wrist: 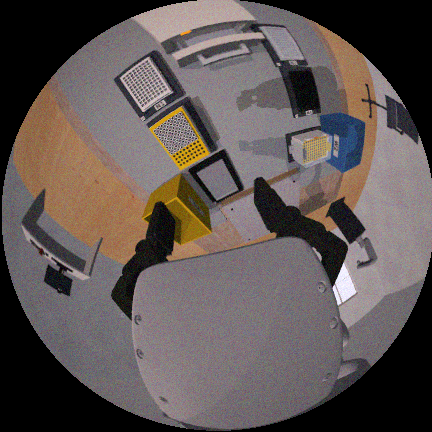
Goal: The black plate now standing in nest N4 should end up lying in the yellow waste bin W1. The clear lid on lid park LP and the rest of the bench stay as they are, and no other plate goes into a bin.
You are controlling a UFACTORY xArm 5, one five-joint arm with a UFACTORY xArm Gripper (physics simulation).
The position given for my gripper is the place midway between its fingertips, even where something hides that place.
Observation:
In view: my gripper [210,200], a black plate [302,82], a white plate [144,81] and a yellow-topped perforated block [177,133].

